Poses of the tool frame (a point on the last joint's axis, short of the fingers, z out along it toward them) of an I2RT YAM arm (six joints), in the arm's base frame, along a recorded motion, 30 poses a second.
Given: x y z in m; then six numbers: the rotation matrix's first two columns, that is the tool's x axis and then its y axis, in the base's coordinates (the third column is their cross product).
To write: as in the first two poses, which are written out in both.
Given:
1: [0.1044 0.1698 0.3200 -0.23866 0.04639 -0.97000 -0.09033 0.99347 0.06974]
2: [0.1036 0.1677 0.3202 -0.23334 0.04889 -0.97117 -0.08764 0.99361 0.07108]
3: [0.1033 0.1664 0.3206 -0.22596 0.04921 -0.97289 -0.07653 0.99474 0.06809]
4: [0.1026 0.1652 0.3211 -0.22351 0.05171 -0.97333 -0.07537 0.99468 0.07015]
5: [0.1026 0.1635 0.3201 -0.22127 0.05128 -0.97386 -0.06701 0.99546 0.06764]
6: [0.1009 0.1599 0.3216 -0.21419 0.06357 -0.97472 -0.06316 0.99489 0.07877]
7: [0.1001 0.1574 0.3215 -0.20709 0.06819 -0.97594 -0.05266 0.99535 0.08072]
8: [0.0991 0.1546 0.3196 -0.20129 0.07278 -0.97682 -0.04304 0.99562 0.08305]
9: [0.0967 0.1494 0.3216 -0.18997 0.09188 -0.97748 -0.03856 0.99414 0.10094]
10: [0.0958 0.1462 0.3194 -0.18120 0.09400 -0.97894 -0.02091 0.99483 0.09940]
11: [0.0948 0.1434 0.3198 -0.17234 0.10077 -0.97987 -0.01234 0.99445 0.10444]
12: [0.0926 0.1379 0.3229 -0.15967 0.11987 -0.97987 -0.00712 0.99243 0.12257]
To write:
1: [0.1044 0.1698 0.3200 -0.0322 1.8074 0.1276]
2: [0.1036 0.1677 0.3202 -0.0284 1.8019 0.1268]
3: [0.1033 0.1664 0.3206 -0.0201 1.7950 0.1161]
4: [0.1026 0.1652 0.3211 -0.0174 1.7924 0.1171]
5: [0.1026 0.1635 0.3201 -0.0116 1.7906 0.1088]
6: [0.1009 0.1599 0.3216 0.0003 1.7829 0.1159]
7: [0.1001 0.1574 0.3215 0.0115 1.7760 0.1099]
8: [0.0991 0.1546 0.3196 0.0220 1.7704 0.1049]
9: [0.0967 0.1494 0.3216 0.0396 1.7582 0.1171]
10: [0.0958 0.1462 0.3194 0.0543 1.7503 0.1025]
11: [0.0948 0.1434 0.3198 0.0659 1.7416 0.1003]
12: [0.0926 0.1379 0.3229 0.0844 1.7283 0.1116]
